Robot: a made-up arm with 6 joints.
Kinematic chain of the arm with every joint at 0, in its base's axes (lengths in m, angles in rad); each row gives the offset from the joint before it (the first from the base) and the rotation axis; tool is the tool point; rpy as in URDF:
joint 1: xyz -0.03 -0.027 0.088 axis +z
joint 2: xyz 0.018 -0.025 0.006 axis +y
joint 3: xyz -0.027 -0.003 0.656 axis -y
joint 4: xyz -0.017 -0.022 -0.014 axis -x
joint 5: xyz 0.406 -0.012 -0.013 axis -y
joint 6: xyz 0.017 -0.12 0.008 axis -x
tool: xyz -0.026 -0.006 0.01 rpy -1.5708 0 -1.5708
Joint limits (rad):
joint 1: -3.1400..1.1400
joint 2: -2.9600..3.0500
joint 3: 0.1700..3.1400
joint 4: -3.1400..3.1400
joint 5: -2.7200..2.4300
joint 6: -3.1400..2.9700
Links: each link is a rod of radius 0.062 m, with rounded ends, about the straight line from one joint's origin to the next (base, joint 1, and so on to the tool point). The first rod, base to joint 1, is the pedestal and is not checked.
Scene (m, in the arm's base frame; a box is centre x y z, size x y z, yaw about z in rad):
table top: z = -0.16
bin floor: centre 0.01 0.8 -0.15 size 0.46 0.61 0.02 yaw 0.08
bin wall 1: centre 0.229 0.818 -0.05 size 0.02 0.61 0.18 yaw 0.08
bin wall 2: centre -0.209 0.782 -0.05 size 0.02 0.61 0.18 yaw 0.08
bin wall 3: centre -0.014 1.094 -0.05 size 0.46 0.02 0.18 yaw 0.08
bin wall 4: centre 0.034 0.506 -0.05 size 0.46 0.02 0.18 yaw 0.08
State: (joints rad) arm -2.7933 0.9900 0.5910 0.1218 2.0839 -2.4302
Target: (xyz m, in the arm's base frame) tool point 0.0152 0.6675 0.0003
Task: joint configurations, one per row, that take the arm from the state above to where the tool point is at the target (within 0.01 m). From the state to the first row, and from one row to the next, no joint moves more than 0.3 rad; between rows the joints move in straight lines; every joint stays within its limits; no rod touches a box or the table.
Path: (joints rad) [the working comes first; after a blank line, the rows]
Joints at the target: -1.8338 -1.0611 3.1400 1.0198 2.1031 -2.3411
Straight joint move there: clear.

1: -2.6867 0.7621 0.8742 0.2216 2.0860 -2.4203
2: -2.5801 0.5342 1.1574 0.3214 2.0882 -2.4104
3: -2.4735 0.3063 1.4407 0.4211 2.0903 -2.4005
4: -2.3669 0.0784 1.7239 0.5209 2.0924 -2.3906
5: -2.2603 -0.1495 2.0071 0.6207 2.0946 -2.3807
6: -2.1537 -0.3774 2.2903 0.7205 2.0967 -2.3708
7: -2.0471 -0.6053 2.5736 0.8203 2.0988 -2.3609
8: -1.9405 -0.8332 2.8568 0.9200 2.1010 -2.3510
9: -1.8338 -1.0611 3.1400 1.0198 2.1031 -2.3411

